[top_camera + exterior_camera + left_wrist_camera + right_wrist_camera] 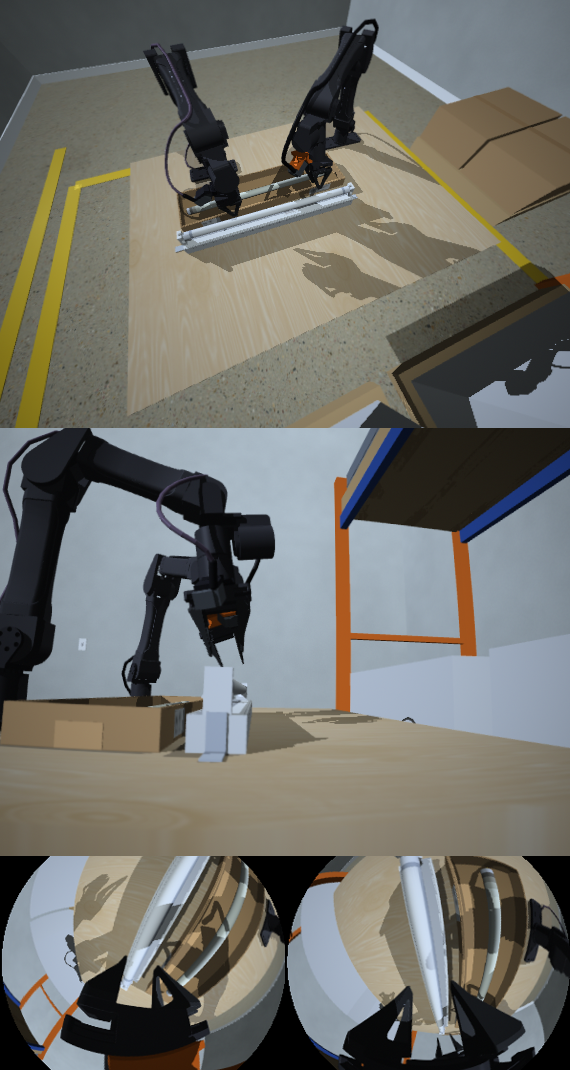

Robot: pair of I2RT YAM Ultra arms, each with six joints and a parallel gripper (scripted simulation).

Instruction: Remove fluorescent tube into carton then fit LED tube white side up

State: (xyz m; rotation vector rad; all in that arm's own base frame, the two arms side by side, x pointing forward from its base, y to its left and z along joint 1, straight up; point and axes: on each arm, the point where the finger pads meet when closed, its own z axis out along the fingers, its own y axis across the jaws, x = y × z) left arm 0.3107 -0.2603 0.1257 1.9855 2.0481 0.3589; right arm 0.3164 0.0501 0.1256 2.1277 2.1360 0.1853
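Right now the LED tube is 10 mm ahead of my right hand, 120 mm to the left of it and 60 mm below it. Round my right hand: brown carton (130 mm behind, 120 mm to the left, 100 mm below); white fixture (10 mm ahead, 120 mm to the left, 70 mm below); old fluorescent tube (130 mm behind, 120 mm to the left, 110 mm below).
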